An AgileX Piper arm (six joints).
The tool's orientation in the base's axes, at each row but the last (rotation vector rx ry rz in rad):
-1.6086 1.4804 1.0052
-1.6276 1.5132 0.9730
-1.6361 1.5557 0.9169
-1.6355 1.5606 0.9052
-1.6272 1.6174 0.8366
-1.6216 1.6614 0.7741
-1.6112 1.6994 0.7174
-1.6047 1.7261 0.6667
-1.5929 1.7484 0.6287
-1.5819 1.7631 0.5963
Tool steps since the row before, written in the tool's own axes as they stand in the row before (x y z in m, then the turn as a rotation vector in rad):
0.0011 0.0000 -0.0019 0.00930 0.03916 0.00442
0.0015 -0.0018 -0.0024 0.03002 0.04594 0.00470
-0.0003 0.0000 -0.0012 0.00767 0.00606 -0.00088
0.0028 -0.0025 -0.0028 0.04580 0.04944 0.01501
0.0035 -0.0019 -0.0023 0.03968 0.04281 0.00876
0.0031 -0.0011 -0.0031 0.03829 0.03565 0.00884
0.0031 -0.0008 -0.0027 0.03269 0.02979 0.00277
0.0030 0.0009 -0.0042 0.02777 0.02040 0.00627
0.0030 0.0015 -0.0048 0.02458 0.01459 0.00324
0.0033 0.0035 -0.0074 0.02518 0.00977 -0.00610
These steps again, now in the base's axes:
0.0002 -0.0022 -0.0002 -0.03901 -0.00332 -0.01033
0.0020 -0.0027 -0.0002 -0.04506 -0.01332 -0.02873
0.0000 -0.0009 0.0009 -0.00578 -0.00494 -0.00621
0.0027 -0.0037 -0.0009 -0.04821 -0.01267 -0.04777
0.0019 -0.0039 -0.0016 -0.04185 -0.01450 -0.03902
0.0009 -0.0044 -0.0006 -0.03471 -0.01395 -0.03763
0.0005 -0.0041 -0.0007 -0.02948 -0.01568 -0.02913
-0.0015 -0.0050 0.0003 -0.01965 -0.01089 -0.02687
-0.0023 -0.0053 0.0007 -0.01435 -0.01182 -0.02196
-0.0049 -0.0071 0.0021 -0.01136 -0.01976 -0.01573

